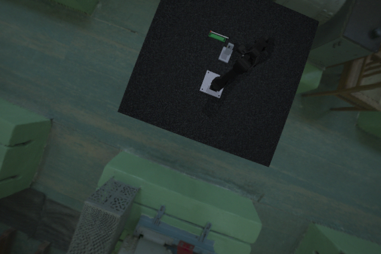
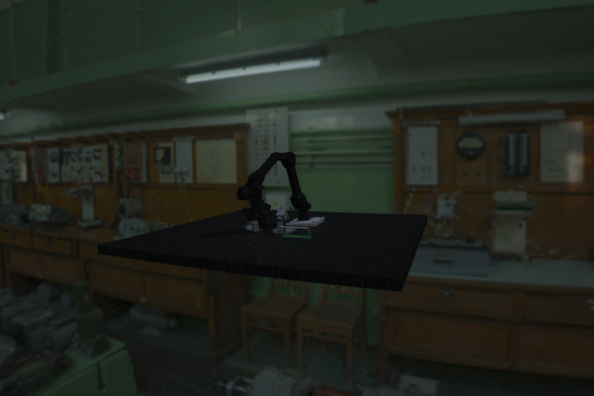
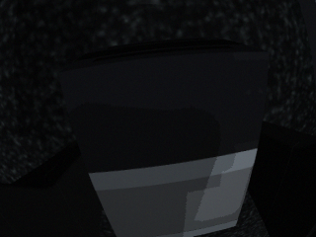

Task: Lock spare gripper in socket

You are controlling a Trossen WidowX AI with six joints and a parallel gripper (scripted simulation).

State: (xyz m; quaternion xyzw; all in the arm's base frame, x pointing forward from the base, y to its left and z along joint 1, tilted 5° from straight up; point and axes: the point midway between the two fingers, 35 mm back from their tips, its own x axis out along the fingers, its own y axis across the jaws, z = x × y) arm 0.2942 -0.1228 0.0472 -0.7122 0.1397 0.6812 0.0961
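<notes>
Right now the spare gripper is 1 cm ahead of my gripper tip and 1 cm above it. The rest, counted from my gripper tip: green bracket (26 cm to the left, 8 cm ahead, 1 cm above); mount (15 cm to the left, 5 cm above, 1 cm behind).
</notes>
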